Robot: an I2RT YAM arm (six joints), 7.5 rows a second.
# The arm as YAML. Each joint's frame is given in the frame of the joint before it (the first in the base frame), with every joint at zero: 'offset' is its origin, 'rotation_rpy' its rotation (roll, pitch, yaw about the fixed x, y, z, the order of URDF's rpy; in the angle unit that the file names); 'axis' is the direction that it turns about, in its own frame. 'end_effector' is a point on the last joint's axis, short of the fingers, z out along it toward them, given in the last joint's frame.
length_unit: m
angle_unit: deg
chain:
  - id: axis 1
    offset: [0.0, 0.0, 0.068]
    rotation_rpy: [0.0, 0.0, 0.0]
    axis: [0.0, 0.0, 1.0]
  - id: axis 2
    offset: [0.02, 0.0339, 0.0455]
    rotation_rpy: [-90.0, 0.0, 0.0]
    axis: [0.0, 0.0, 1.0]
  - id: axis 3
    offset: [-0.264, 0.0, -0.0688]
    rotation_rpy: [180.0, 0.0, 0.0]
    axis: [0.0, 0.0, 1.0]
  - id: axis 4
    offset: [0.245, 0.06, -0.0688]
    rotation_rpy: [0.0, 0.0, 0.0]
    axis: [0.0, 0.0, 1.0]
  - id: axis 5
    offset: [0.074, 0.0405, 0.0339]
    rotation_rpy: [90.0, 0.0, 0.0]
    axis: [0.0, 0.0, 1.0]
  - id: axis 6
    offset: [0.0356, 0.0, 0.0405]
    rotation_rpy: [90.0, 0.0, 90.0]
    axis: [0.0, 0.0, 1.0]
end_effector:
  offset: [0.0, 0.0, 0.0]
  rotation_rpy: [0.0, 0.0, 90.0]
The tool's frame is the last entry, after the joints.
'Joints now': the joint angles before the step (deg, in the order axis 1, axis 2, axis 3, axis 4, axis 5, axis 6). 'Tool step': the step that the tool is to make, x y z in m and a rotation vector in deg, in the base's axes. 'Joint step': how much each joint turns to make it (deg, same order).
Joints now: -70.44, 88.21, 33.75, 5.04, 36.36, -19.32
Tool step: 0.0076, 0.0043, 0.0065, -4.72, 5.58, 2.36
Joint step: 2.35, -1.51, -2.21, 6.98, 4.98, -6.12
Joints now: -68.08, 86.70, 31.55, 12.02, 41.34, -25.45
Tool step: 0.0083, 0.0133, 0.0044, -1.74, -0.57, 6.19
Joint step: 2.53, -3.60, -3.20, 3.55, -2.65, -3.30
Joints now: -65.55, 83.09, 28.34, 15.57, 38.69, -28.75
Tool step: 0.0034, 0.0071, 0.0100, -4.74, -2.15, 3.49
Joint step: 1.16, -3.47, -2.35, 5.19, -1.85, -1.79
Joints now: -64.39, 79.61, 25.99, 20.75, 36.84, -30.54
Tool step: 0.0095, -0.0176, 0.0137, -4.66, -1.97, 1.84
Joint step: 0.05, 2.60, 3.47, 4.98, -1.43, -1.36
